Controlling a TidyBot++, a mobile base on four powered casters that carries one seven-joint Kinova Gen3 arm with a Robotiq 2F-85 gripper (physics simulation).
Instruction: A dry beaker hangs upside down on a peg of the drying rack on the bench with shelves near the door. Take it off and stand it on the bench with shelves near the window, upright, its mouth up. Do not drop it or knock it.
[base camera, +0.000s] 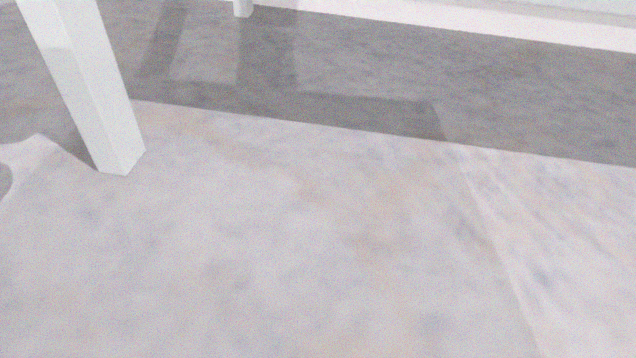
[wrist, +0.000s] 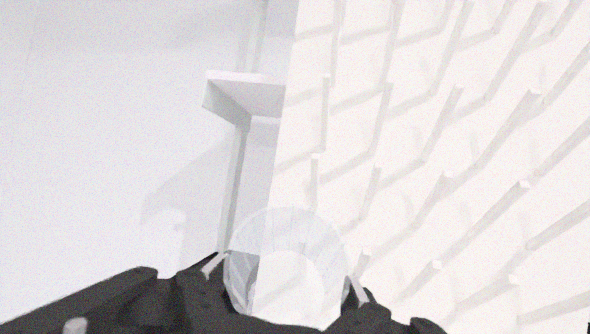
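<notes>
A clear, faceted beaker is at the bottom middle of the wrist view, held between the two dark fingers of my gripper. The gripper is shut on it. Which way its mouth faces is hard to tell through the clear wall. The white drying rack fills the right of the wrist view, with rows of long pegs standing out from its board. The beaker overlaps the board's left edge in this view, and no peg shows inside it. The lower part of the beaker is hidden by the gripper. Neither beaker nor gripper shows in the base camera view.
Left of the rack, a white ledge and a narrow upright stand beside the pale wall. In the base camera view a white bench leg stands at the upper left on the mottled floor, and a second leg shows behind.
</notes>
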